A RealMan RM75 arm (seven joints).
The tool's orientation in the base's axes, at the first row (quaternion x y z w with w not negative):
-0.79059, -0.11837, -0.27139, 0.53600
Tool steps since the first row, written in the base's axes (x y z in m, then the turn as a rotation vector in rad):
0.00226, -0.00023, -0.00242, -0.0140, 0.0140, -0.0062
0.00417, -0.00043, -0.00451, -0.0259, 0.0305, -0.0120
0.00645, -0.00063, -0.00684, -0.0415, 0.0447, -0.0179
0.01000, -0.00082, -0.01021, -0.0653, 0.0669, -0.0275
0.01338, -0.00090, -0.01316, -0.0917, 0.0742, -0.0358
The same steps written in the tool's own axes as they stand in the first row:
0.00054, 0.00307, 0.00115, -0.0164, -0.0074, 0.0103
0.00098, 0.00570, 0.00212, -0.0312, -0.0151, 0.0233
0.00158, 0.00869, 0.00328, -0.0488, -0.0236, 0.0332
0.00265, 0.01310, 0.00511, -0.0761, -0.0363, 0.0489
0.00381, 0.01706, 0.00688, -0.1032, -0.0453, 0.0499

